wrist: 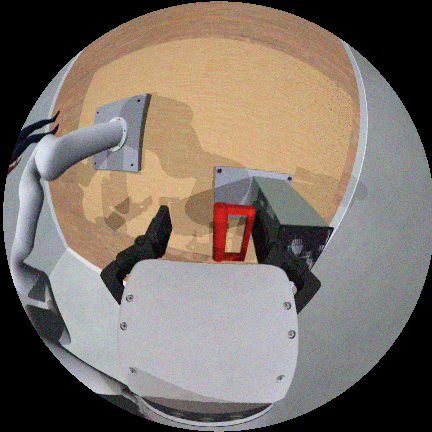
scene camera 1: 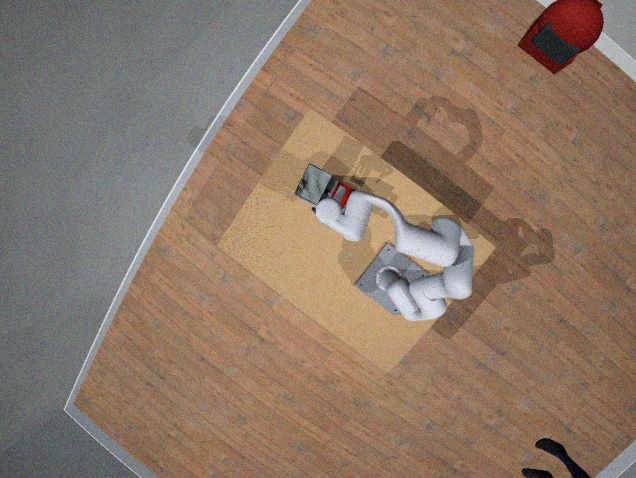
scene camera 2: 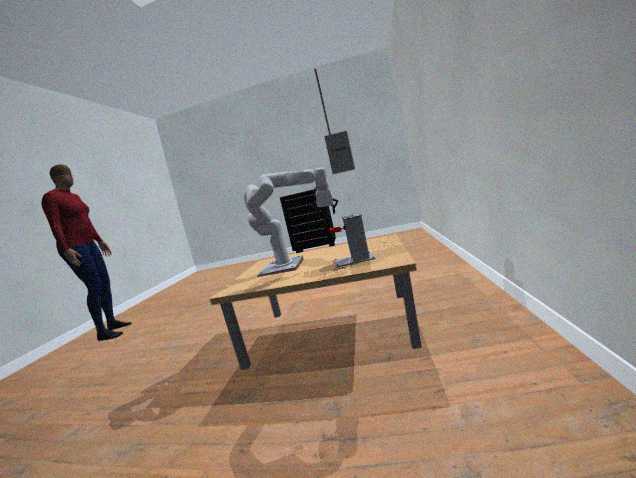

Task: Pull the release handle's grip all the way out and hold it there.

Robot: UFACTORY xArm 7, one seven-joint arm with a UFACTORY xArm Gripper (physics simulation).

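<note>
The release handle (scene camera 1: 348,197) (scene camera 2: 335,229) (wrist: 220,232) is a red, hollow rectangular frame on the side of a grey upright housing (scene camera 1: 314,184) (scene camera 2: 355,239) (wrist: 295,200). My gripper (scene camera 2: 334,204) (wrist: 211,218) is open and empty. In scene camera 2 it is above the handle. In the wrist view the red frame shows between the fingers, nearer the right finger, which overlaps the housing; the left finger is well to the left of the grip. The handle's shaft is hidden in the wrist view, and the gripper is mostly hidden under the arm in scene camera 1.
The housing stands on a base plate (wrist: 230,180) on the wooden table (scene camera 1: 308,267) (scene camera 2: 313,280). The arm's own base plate (scene camera 1: 370,280) (wrist: 107,159) is on the same table. A grey box (scene camera 2: 339,152) hangs behind the arm. A person (scene camera 2: 71,221) stands away from the table.
</note>
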